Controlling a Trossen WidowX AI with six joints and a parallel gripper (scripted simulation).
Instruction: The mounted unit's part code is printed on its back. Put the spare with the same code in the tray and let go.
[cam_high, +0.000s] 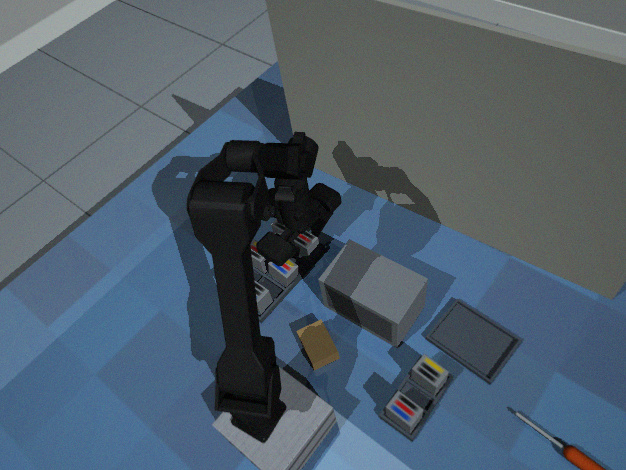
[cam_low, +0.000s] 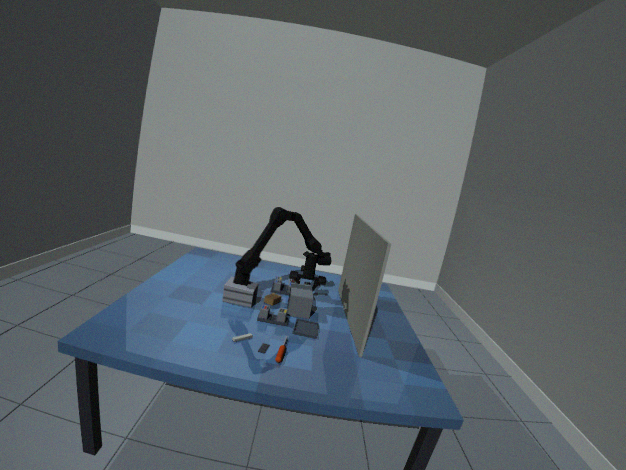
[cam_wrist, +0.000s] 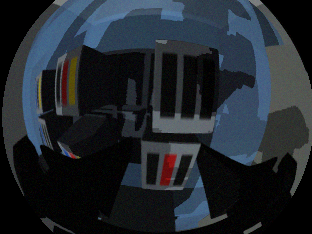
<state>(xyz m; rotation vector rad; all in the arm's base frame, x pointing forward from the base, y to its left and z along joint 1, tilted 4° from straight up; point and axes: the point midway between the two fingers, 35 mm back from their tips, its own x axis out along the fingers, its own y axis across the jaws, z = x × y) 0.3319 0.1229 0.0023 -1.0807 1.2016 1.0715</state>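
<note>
Now: the dark flat tray 30 mm behind my gripper tip, 360 mm to the right of it and 10 mm below it. The rest, counted from my gripper tip: grey mounted unit: 50 mm behind, 170 mm to the right, 30 mm above; then tall grey panel: 190 mm ahead, 200 mm to the right, 210 mm above; then cardboard box: 170 mm behind, 130 mm to the right.
</note>
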